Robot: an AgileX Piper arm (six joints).
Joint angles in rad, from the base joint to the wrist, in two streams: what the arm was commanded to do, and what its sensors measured. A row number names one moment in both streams.
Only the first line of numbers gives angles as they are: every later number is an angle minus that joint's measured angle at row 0.
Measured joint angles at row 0:
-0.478 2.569 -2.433 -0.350 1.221 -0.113
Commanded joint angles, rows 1 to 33:
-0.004 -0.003 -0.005 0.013 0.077 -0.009
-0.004 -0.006 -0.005 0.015 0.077 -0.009
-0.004 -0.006 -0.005 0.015 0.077 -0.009
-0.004 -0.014 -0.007 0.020 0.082 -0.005
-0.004 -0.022 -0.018 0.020 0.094 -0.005
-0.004 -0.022 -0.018 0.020 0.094 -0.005
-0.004 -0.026 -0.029 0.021 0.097 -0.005
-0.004 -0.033 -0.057 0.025 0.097 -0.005
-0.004 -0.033 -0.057 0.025 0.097 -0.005
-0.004 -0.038 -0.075 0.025 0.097 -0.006
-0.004 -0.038 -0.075 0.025 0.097 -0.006
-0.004 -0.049 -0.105 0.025 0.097 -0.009
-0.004 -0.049 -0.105 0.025 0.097 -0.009
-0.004 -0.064 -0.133 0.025 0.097 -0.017
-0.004 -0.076 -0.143 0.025 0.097 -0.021
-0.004 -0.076 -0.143 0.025 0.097 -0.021
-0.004 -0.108 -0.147 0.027 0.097 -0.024
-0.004 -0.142 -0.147 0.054 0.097 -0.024
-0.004 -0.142 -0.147 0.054 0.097 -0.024
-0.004 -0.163 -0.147 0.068 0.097 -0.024
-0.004 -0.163 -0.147 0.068 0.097 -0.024
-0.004 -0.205 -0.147 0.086 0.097 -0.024
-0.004 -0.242 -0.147 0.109 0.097 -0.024
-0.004 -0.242 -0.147 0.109 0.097 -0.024
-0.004 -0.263 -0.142 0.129 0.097 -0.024
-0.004 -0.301 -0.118 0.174 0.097 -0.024
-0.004 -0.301 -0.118 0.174 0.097 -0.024
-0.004 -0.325 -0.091 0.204 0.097 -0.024
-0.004 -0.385 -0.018 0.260 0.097 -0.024
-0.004 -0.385 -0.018 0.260 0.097 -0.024
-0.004 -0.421 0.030 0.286 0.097 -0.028
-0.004 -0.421 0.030 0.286 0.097 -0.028
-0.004 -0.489 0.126 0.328 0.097 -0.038
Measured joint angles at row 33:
0.000 -0.403 0.015 0.262 -0.002 -0.021
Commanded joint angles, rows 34 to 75:
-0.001 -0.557 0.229 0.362 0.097 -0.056
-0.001 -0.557 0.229 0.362 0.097 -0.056
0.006 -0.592 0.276 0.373 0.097 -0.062
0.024 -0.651 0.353 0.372 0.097 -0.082
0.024 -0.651 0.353 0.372 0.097 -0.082
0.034 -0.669 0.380 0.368 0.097 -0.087
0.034 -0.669 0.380 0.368 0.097 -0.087
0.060 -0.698 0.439 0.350 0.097 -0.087
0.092 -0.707 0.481 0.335 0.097 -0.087
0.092 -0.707 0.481 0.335 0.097 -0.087
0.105 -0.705 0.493 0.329 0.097 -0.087
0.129 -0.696 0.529 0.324 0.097 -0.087
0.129 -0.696 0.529 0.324 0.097 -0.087
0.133 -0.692 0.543 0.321 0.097 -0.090
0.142 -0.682 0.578 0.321 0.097 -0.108
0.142 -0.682 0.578 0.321 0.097 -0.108
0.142 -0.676 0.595 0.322 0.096 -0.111
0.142 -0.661 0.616 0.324 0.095 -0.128
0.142 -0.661 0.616 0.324 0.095 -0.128
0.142 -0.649 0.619 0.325 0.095 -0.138
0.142 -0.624 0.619 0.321 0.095 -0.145
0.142 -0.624 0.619 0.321 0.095 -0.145
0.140 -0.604 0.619 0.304 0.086 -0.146
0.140 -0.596 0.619 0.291 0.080 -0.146
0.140 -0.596 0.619 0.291 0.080 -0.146
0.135 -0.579 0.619 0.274 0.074 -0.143
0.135 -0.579 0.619 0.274 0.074 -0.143
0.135 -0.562 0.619 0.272 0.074 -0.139
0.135 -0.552 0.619 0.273 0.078 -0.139
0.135 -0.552 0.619 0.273 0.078 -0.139
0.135 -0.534 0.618 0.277 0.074 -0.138
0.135 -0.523 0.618 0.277 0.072 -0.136
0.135 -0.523 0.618 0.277 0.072 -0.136
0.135 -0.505 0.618 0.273 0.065 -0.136
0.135 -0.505 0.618 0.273 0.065 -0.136
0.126 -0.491 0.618 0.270 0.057 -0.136
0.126 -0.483 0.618 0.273 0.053 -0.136
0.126 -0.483 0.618 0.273 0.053 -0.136
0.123 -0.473 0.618 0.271 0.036 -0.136
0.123 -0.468 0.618 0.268 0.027 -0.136
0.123 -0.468 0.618 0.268 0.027 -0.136
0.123 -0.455 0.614 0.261 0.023 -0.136
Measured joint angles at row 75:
0.128 -0.472 0.611 0.275 0.001 -0.136
